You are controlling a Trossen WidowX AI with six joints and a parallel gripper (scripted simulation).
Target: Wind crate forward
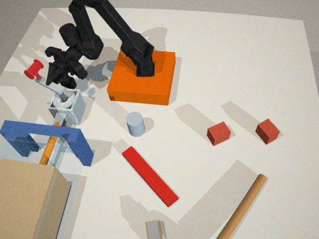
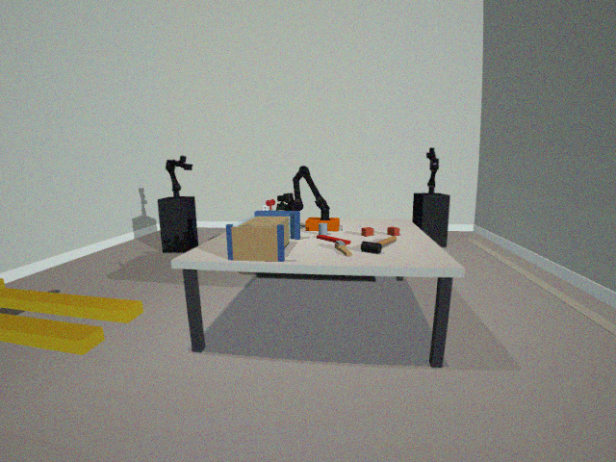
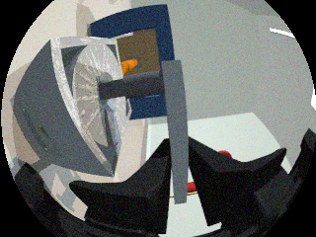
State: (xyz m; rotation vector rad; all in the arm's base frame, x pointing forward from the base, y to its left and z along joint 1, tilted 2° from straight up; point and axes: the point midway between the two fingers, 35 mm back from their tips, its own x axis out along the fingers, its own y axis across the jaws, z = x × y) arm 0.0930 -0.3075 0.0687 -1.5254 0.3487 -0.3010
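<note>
Now: the winch handle 1 cm to the right of my gripper tip, 1 cm behind it and 1 cm above it. Also, from my gripper tip: red knob: 4 cm to the right, 4 cm above, 3 cm behind; then flat red bar: 34 cm to the left, 27 cm ahead, 13 cm below; then grey winch: 10 cm below, 4 cm to the left.
</note>
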